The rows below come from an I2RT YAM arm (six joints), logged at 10 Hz.
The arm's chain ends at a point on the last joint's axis. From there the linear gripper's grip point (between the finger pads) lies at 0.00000 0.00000 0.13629 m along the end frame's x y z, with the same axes.
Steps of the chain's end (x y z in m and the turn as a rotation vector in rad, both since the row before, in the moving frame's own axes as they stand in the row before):
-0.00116 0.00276 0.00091 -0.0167 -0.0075 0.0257
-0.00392 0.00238 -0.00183 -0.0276 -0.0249 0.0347
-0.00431 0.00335 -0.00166 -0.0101 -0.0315 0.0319
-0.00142 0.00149 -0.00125 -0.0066 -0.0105 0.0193
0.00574 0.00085 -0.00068 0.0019 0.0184 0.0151
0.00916 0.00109 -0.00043 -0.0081 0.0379 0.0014
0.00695 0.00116 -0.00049 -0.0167 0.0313 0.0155
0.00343 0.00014 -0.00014 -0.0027 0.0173 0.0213
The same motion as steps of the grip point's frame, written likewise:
-0.00221 0.00502 0.00089 -0.0167 -0.0075 0.0257
-0.00738 0.00608 -0.00192 -0.0276 -0.0249 0.0347
-0.00862 0.00466 -0.00173 -0.0101 -0.0315 0.0319
-0.00286 0.00238 -0.00126 -0.0066 -0.0105 0.0193
0.00825 0.00061 -0.00070 0.0019 0.0184 0.0151
0.01432 0.00220 -0.00053 -0.0081 0.0379 0.0014
0.01120 0.00347 -0.00058 -0.0167 0.0313 0.0155
0.00578 0.00053 -0.00016 -0.0027 0.0173 0.0213

